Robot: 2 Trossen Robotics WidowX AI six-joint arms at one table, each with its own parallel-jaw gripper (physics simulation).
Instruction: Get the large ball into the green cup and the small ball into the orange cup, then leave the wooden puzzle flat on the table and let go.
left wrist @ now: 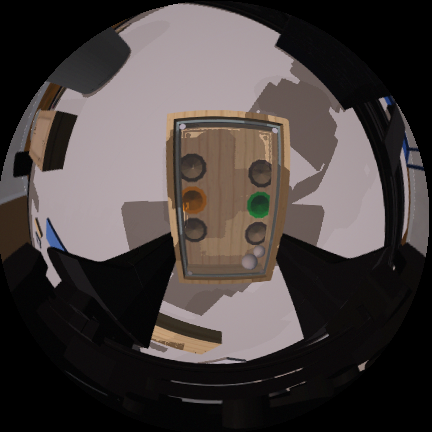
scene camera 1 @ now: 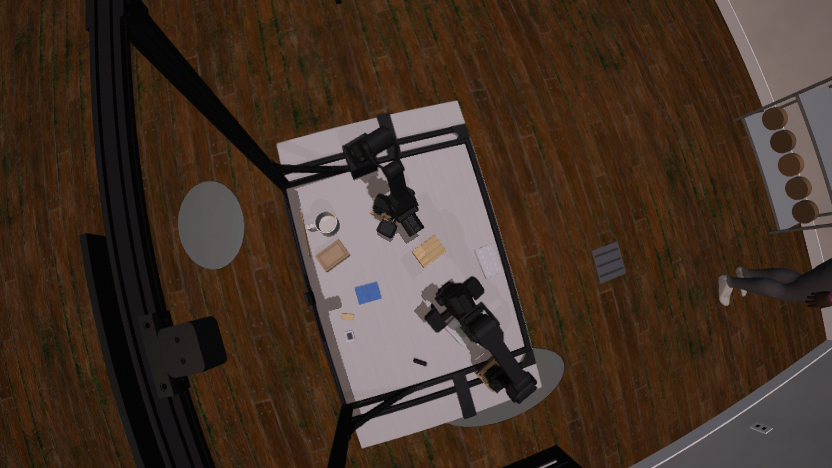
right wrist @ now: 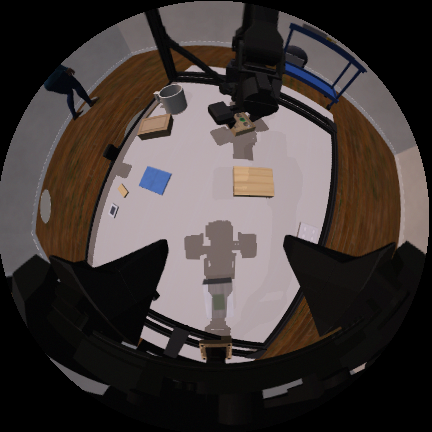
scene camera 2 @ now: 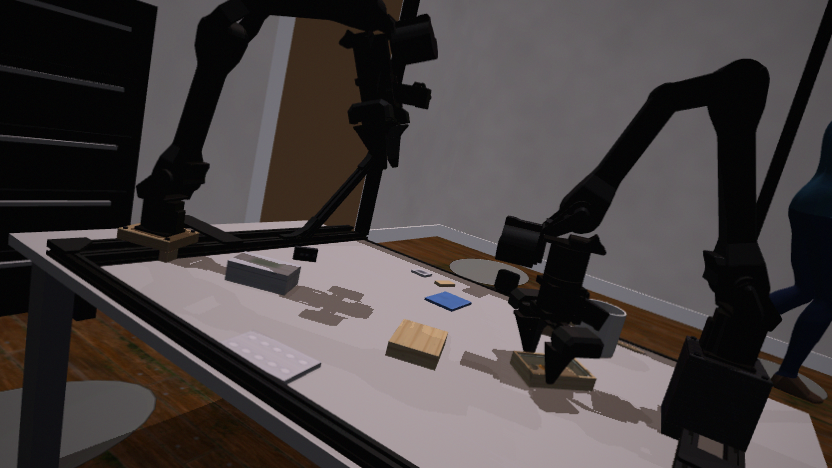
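Pixels of known places: left gripper, fingertip midpoint: (left wrist: 226, 237) (right wrist: 239, 124) (scene camera 2: 538, 371); right gripper, fingertip midpoint: (right wrist: 226, 243) (scene camera 2: 389, 168); left arm's base, link origin: (scene camera 1: 360, 153) (right wrist: 242, 63) (scene camera 2: 726, 357); right arm's base, link origin: (scene camera 1: 494, 374) (right wrist: 215, 352) (scene camera 2: 160, 230).
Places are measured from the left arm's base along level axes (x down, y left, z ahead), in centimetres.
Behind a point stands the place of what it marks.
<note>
The wooden puzzle (scene camera 2: 567, 384) @(x 10.8, y 4.3, z 18.7 cm) (left wrist: 215, 116) @(x 9.4, y -1.7, z 18.2 cm) (right wrist: 243, 131) @(x 10.5, y 5.3, z 26.1 cm) is a shallow clear-topped tray. My left gripper (scene camera 2: 541, 356) @(x 10.7, y 3.7, z 23.4 cm) (left wrist: 226, 237) @(x 10.7, y 3.7, z 23.4 cm) is shut on its long sides and holds it tilted, seemingly just above the table. In the left wrist view, the orange cup (left wrist: 193, 200) @(x 9.5, y 0.4, z 22.5 cm) is the middle one of the left row, and the green cup (left wrist: 259, 205) @(x 9.7, y 3.4, z 20.2 cm) the middle one of the right row. The large ball (left wrist: 249, 261) @(x 10.2, y 6.2, z 23.5 cm) and small ball (left wrist: 258, 251) @(x 10.5, y 6.2, z 22.6 cm) touch each other near the lower right corner, outside the cups. My right gripper (scene camera 2: 388, 158) @(x -13.2, y 5.7, z 54.9 cm) (right wrist: 226, 243) @(x -13.2, y 5.7, z 54.9 cm) is open, empty and high above the table.
A striped wooden block (scene camera 1: 428, 250) @(x 9.8, y 10.5, z 40.5 cm) (scene camera 2: 417, 337) @(x 9.8, y 11.6, z 40.9 cm) (right wrist: 253, 181) @(x 9.8, y 10.7, z 41.2 cm) lies near the puzzle. A grey mug (scene camera 1: 326, 222) @(x 11.3, y -20.3, z 16.5 cm) (right wrist: 173, 100) @(x 5.7, y -17.7, z 21.0 cm), brown box (scene camera 1: 332, 254) @(x 8.5, y -22.3, z 28.6 cm) and blue square (scene camera 1: 368, 292) @(x 11.5, y -15.6, z 46.2 cm) lie along one side. A grey box (scene camera 2: 261, 276) @(x 9.7, y 13.2, z 70.6 cm) and dotted plate (scene camera 2: 273, 356) @(x 11.3, y 30.9, z 52.2 cm) lie elsewhere on the table.
</note>
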